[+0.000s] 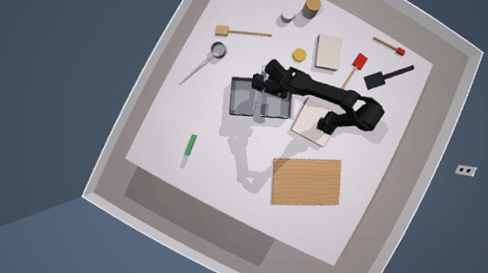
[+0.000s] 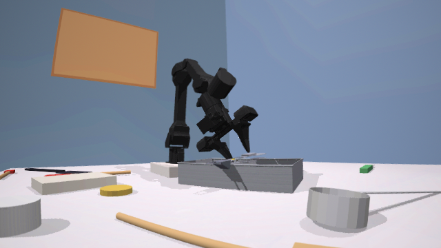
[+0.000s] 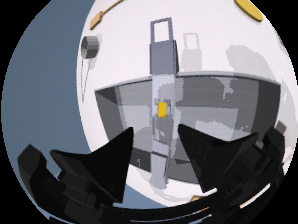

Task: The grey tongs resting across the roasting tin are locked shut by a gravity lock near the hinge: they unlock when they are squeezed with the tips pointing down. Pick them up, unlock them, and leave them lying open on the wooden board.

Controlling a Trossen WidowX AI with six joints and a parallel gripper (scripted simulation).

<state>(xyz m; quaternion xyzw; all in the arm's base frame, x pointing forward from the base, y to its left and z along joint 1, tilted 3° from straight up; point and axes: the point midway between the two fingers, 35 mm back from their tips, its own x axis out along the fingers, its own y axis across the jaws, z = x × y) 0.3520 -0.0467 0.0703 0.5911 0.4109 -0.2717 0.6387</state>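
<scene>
Now: the yellow lock piece 2 cm to the right of my gripper tip. From my gripper tip the other things lie so: white block: 27 cm behind, 34 cm to the right, 6 cm below; grey roasting tin: 2 cm behind, 3 cm to the left, 4 cm below; green-handled tool: 24 cm ahead, 42 cm to the left, 6 cm below.
</scene>
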